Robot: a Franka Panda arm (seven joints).
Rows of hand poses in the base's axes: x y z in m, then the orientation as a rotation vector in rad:
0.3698, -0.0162, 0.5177, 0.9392, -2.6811, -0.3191
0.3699, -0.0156, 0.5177, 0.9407, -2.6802, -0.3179
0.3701, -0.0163, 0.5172, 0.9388, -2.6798, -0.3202
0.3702, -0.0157, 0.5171, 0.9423, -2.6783, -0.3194
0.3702, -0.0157, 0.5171, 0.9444, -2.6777, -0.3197
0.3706, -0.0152, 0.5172, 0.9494, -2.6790, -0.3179
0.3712, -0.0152, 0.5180, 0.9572, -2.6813, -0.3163
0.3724, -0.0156, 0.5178, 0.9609, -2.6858, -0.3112
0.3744, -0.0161, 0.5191, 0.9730, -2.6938, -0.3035
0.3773, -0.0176, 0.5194, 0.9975, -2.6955, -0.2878
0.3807, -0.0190, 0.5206, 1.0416, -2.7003, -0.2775
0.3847, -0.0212, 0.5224, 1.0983, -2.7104, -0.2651
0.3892, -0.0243, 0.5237, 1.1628, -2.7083, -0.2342
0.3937, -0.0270, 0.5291, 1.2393, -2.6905, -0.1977
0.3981, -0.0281, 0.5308, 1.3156, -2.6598, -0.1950
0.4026, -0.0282, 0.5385, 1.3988, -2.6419, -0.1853
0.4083, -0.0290, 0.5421, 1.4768, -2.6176, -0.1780
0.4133, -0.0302, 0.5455, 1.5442, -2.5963, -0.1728
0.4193, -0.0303, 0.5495, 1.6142, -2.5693, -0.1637
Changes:
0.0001, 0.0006, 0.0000, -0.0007, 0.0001, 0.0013
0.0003, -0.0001, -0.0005, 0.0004, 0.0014, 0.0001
0.0004, 0.0005, -0.0006, 0.0002, 0.0014, 0.0028
0.0004, 0.0005, -0.0006, 0.0007, 0.0013, 0.0042
0.0008, 0.0010, -0.0005, 0.0008, -0.0019, 0.0070
0.0014, 0.0010, 0.0003, 0.0017, -0.0070, 0.0112
0.0026, 0.0006, 0.0001, -0.0001, -0.0130, 0.0125
0.0046, 0.0001, 0.0014, -0.0013, -0.0255, 0.0181
0.0075, -0.0014, 0.0017, -0.0066, -0.0381, 0.0340
0.0109, -0.0028, 0.0029, -0.0035, -0.0602, 0.0598
0.0149, -0.0050, 0.0047, 0.0021, -0.0926, 0.0910
0.0194, -0.0081, 0.0060, -0.0048, -0.1211, 0.1322
0.0239, -0.0108, 0.0114, -0.0153, -0.1434, 0.1858
0.0283, -0.0119, 0.0131, -0.0059, -0.1511, 0.2398
0.0328, -0.0120, 0.0208, 0.0039, -0.1758, 0.2929
0.0385, -0.0128, 0.0244, 0.0134, -0.1942, 0.3446
0.0435, -0.0140, 0.0278, 0.0227, -0.2113, 0.3888
0.0495, -0.0141, 0.0318, 0.0297, -0.2271, 0.4365

